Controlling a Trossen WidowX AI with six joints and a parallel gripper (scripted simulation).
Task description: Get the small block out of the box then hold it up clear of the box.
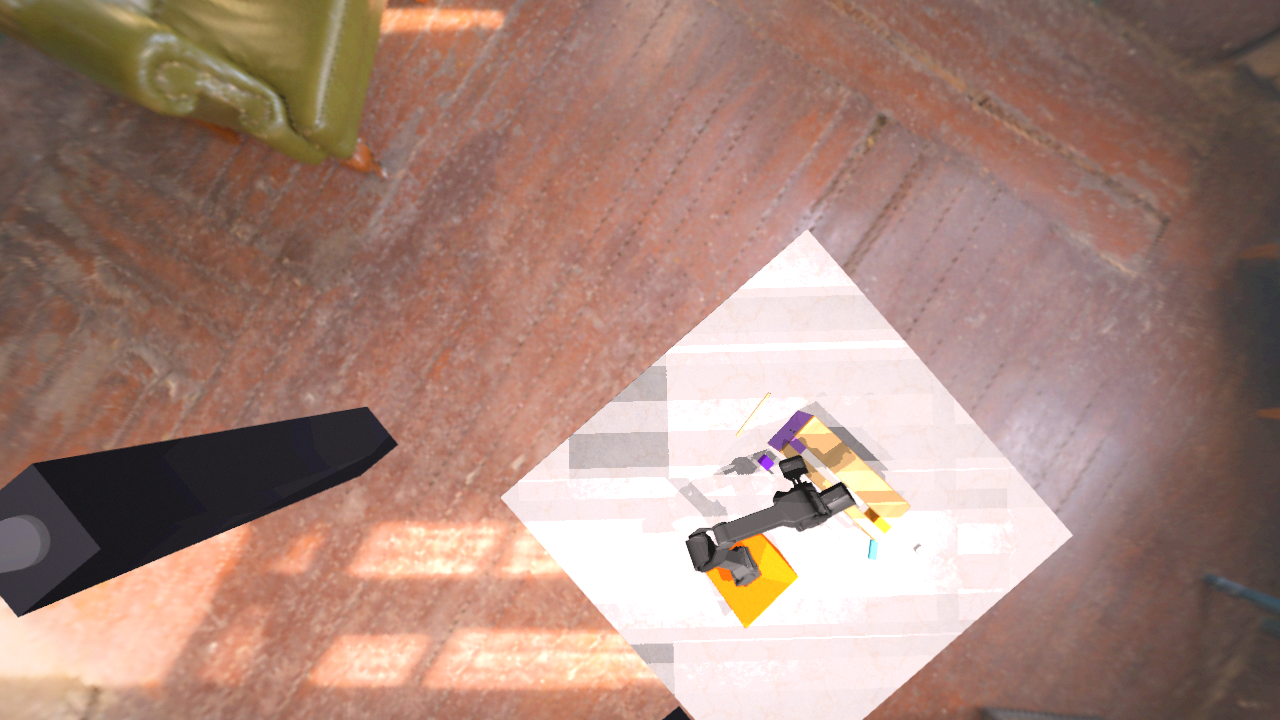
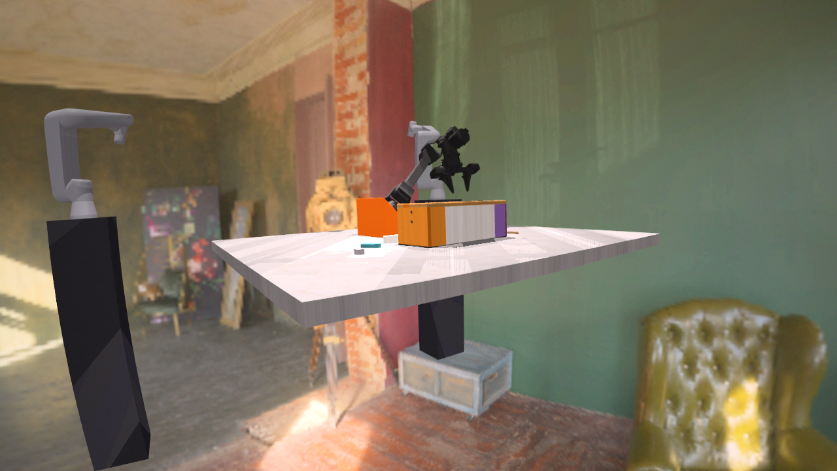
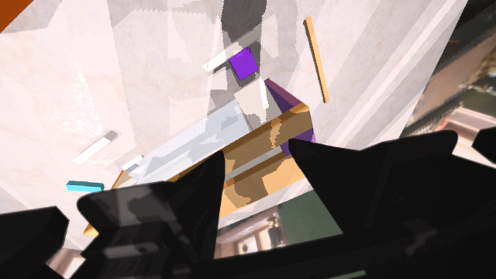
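Right now the purple block is 40 mm behind my gripper tip, 30 mm to the left of it and 150 mm below it. From my gripper tip the other things lie so: grey piece: 170 mm ahead, 500 mm to the right, 160 mm below; thin orange stick: 30 mm ahead, 170 mm to the left, 160 mm below; long box: 60 mm ahead, 110 mm to the right, 100 mm below.
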